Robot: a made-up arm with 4 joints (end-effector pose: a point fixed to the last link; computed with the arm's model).
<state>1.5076 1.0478 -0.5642 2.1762</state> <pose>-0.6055 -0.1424 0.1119 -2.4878 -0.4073 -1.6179</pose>
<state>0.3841 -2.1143 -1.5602 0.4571</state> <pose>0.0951 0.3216 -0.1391 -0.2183 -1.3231 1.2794</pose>
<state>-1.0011 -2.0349 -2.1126 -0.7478</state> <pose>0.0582 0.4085 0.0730 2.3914 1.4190 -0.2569</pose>
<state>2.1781 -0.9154 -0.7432 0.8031</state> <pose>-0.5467 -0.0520 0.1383 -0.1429 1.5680 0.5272</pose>
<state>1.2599 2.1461 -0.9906 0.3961</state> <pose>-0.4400 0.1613 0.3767 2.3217 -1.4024 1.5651</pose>
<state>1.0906 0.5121 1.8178 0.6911</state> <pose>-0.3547 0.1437 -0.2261 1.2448 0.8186 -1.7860</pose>
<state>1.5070 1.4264 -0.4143 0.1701</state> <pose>-0.5076 -0.1352 0.4388 -1.5092 1.3952 -0.9978</pose>
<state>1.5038 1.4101 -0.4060 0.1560</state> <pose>-0.5101 -0.1428 0.4339 -1.4776 1.4010 -0.9826</pose>
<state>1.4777 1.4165 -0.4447 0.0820</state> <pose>-0.5049 -0.1532 0.4315 -1.4318 1.4477 -0.9317</pose>
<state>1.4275 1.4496 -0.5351 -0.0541</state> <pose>-0.4906 -0.1649 0.4307 -1.3698 1.5404 -0.8492</pose>
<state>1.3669 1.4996 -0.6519 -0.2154</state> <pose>-0.4717 -0.1743 0.4291 -1.2961 1.6597 -0.7656</pose>
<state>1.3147 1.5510 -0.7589 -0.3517</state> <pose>-0.4547 -0.1780 0.4271 -1.2280 1.7706 -0.7099</pose>
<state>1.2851 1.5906 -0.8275 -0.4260</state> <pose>-0.4440 -0.1752 0.4274 -1.1929 1.8409 -0.6921</pose>
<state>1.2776 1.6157 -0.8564 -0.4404</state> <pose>-0.4388 -0.1674 0.4312 -1.1986 1.8677 -0.7022</pose>
